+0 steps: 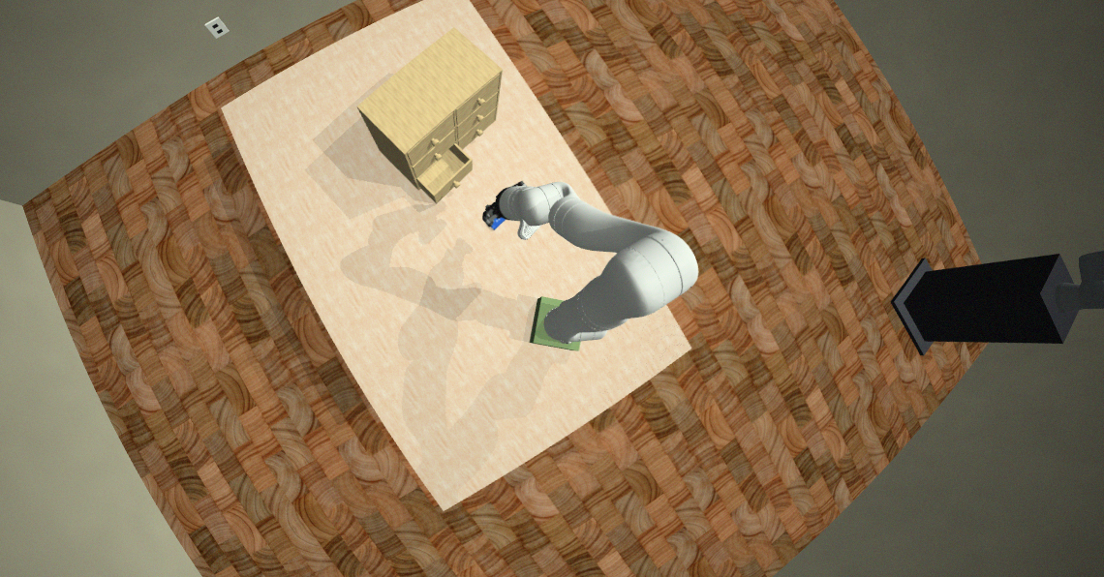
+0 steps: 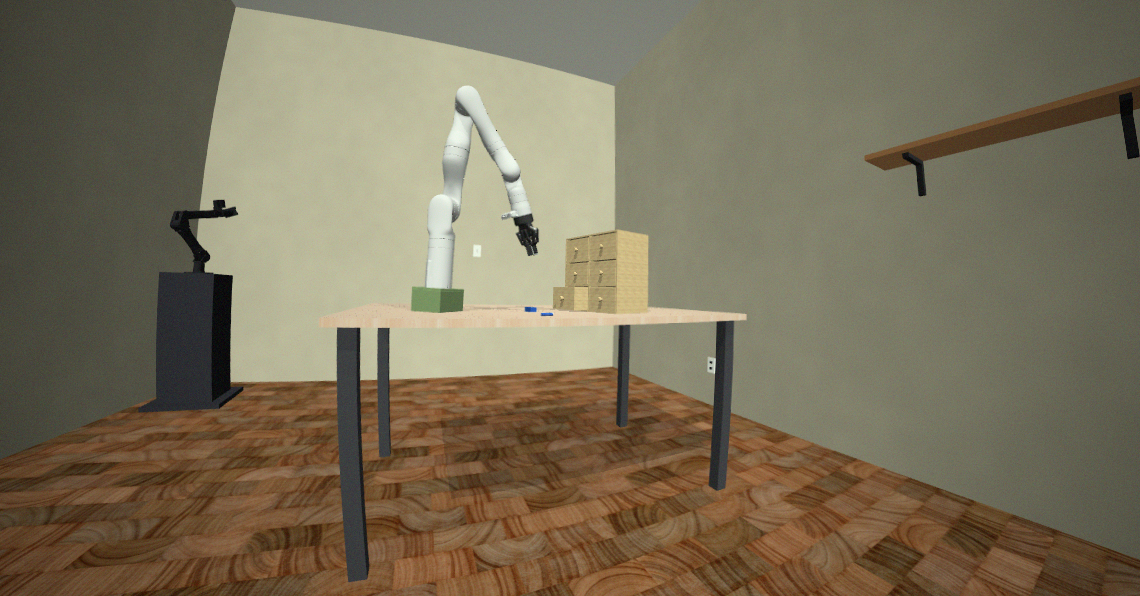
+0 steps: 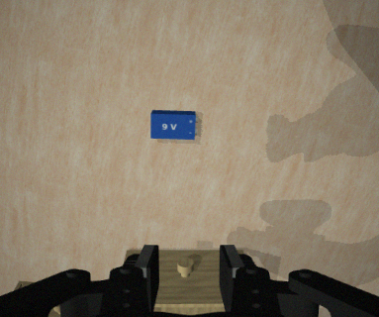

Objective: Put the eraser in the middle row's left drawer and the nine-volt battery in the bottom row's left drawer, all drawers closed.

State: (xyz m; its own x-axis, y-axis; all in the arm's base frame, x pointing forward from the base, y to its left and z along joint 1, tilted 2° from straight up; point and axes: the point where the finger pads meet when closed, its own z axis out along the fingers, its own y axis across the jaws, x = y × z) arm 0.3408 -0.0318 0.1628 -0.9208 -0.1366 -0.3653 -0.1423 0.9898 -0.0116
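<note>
The blue nine-volt battery is 230 mm below my hand and 10 mm behind it. From my hand the other things lie so: red eraser (340 mm ahead, 120 mm below, 30 mm to the left); then thin blue stick (230 mm below, 220 mm to the right, 40 mm behind).
</note>
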